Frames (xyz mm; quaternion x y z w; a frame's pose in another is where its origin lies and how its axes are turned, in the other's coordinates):
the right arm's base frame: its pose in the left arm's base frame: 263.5 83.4 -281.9 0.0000 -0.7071 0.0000 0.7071
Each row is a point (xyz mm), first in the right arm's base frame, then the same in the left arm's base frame.
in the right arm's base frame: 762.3 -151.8 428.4
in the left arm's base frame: -164.9 -68.4 480.4
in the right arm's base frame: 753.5 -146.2 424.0
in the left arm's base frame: -160.5 -62.8 471.6
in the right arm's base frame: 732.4 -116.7 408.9
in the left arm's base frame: -145.4 -33.3 450.5
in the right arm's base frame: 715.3 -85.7 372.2
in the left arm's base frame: -108.7 -2.3 433.4
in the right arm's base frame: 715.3 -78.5 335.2
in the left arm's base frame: -71.7 4.9 433.4
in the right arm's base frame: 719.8 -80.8 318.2
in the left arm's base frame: -54.7 2.6 437.9
